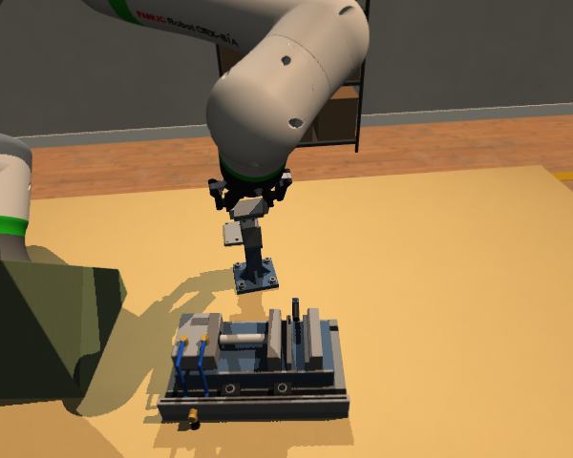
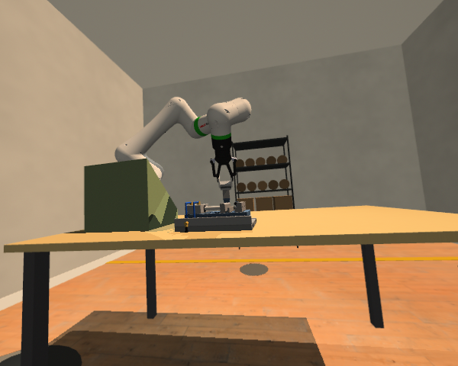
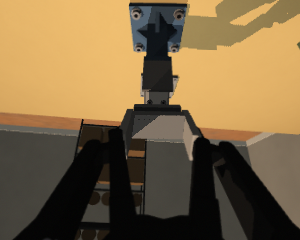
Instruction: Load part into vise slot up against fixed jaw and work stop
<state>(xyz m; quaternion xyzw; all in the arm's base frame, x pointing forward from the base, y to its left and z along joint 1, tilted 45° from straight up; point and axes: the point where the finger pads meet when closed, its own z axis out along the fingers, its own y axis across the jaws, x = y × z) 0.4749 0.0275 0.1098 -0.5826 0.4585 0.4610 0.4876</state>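
The part lies 10 mm to the left of my hand and 20 mm below it. Round my hand: cylinder rod 10 mm behind, 210 mm to the right, 130 mm below; V-block post 20 mm to the left, 150 mm below; work stop 80 mm ahead, 170 mm to the right, 120 mm below.
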